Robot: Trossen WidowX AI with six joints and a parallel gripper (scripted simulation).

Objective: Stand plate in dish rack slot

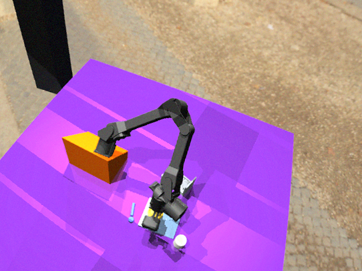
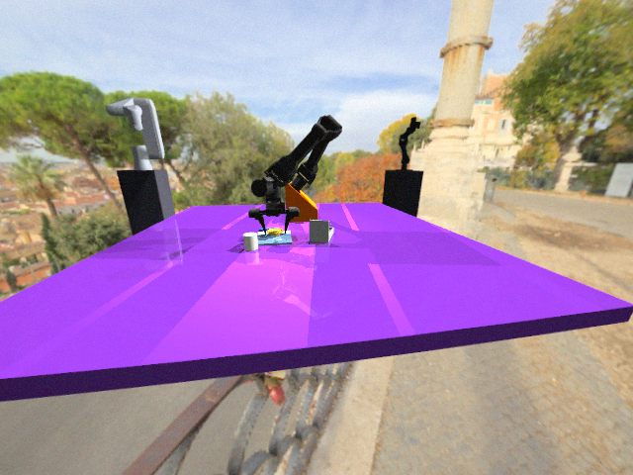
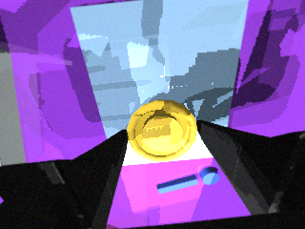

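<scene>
My gripper tip is 30 mm short of the light blue mat and 10 mm to the left of it. Also, from my gripper tip: white cup: 130 mm ahead, 90 mm to the right, 20 mm above; then blue spoon: 90 mm behind, 30 mm to the right; then yellow plate: 10 mm above.
</scene>
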